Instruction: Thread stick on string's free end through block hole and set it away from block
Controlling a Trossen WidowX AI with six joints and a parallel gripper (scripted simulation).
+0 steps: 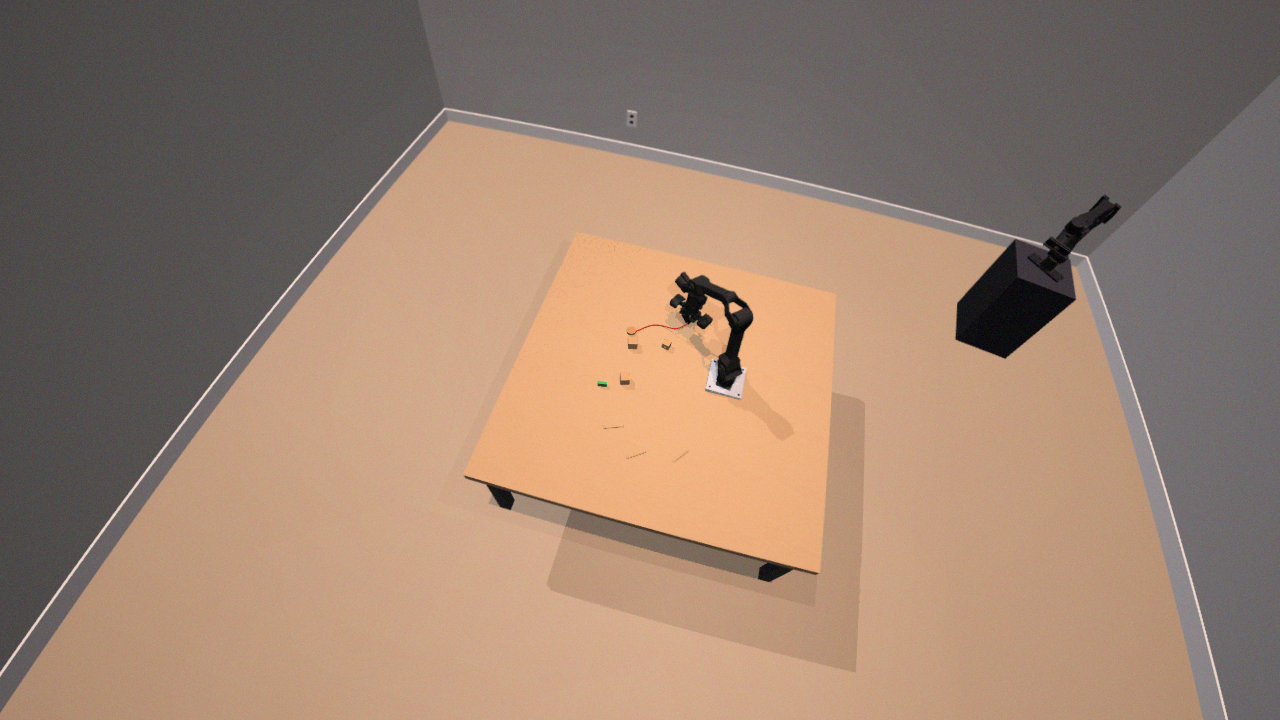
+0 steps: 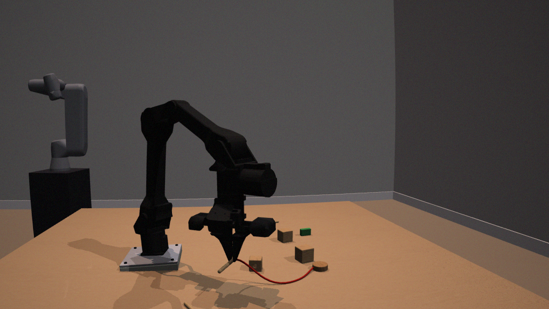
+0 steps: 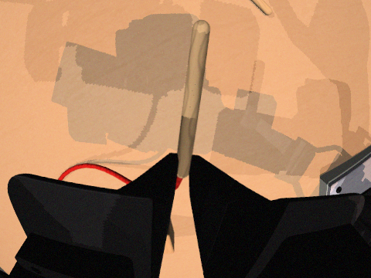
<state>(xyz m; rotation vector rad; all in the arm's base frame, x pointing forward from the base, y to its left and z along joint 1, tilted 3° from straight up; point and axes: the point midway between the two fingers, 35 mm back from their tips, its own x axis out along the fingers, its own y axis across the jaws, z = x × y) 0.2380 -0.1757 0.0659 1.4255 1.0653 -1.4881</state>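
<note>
Now: gripper tip 1 cm past the thin wooden stick and 2 cm to the left of it. From my gripper tip the other things lie so: round wooden button (22 cm ahead, 10 cm to the left, 6 cm below); then small green block (21 cm ahead, 39 cm to the left, 5 cm below).
</note>
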